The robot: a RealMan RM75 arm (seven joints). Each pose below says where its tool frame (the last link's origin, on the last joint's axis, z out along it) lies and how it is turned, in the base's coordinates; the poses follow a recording.
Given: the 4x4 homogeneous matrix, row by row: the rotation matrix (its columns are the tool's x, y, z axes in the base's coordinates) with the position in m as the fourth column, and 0 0 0 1 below. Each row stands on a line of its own.
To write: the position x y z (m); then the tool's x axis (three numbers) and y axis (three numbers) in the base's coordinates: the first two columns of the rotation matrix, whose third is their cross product. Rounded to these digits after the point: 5 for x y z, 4 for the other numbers. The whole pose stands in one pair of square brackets.
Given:
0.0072, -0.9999, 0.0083, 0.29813
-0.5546, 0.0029, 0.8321, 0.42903
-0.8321, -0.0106, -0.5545, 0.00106
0, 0, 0, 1
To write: [0.29813, 0.42903, 0.00106, 0.0072, -0.5546, -0.8321, -0.9999, 0.0029, -0.0106]
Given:
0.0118, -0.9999, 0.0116, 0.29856
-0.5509, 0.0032, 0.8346, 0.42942
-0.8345, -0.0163, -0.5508, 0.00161
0, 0, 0, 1
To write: [0.29856, 0.42942, 0.00161, 0.0118, -0.5509, -0.8345, -0.9999, 0.0032, -0.0163]
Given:
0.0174, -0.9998, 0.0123, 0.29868
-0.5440, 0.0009, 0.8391, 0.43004
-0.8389, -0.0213, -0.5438, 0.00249
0, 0, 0, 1
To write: [0.29868, 0.43004, 0.00249, 0.0174, -0.5440, -0.8389, -0.9998, 0.0009, -0.0213]
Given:
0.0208, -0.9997, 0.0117, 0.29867
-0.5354, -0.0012, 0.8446, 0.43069
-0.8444, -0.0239, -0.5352, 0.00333
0, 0, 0, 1
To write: [0.29867, 0.43069, 0.00333, 0.0208, -0.5354, -0.8444, -0.9997, -0.0012, -0.0239]
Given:
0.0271, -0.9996, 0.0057, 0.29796
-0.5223, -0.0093, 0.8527, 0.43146
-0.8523, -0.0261, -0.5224, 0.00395
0, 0, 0, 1
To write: [0.29796, 0.43146, 0.00395, 0.0271, -0.5223, -0.8523, -0.9996, -0.0093, -0.0261]
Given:
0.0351, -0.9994, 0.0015, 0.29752
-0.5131, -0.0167, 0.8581, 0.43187
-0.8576, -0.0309, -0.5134, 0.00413
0, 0, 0, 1
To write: [0.29752, 0.43187, 0.00413, 0.0351, -0.5131, -0.8576, -0.9994, -0.0167, -0.0309]
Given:
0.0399, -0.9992, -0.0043, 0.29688
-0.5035, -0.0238, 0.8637, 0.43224
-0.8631, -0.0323, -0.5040, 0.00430
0, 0, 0, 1
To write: [0.29688, 0.43224, 0.00430, 0.0399, -0.5035, -0.8631, -0.9992, -0.0238, -0.0323]
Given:
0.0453, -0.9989, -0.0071, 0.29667
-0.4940, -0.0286, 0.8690, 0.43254
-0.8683, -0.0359, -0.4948, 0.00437
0, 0, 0, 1
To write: [0.29667, 0.43254, 0.00437, 0.0453, -0.4940, -0.8683, -0.9989, -0.0286, -0.0359]
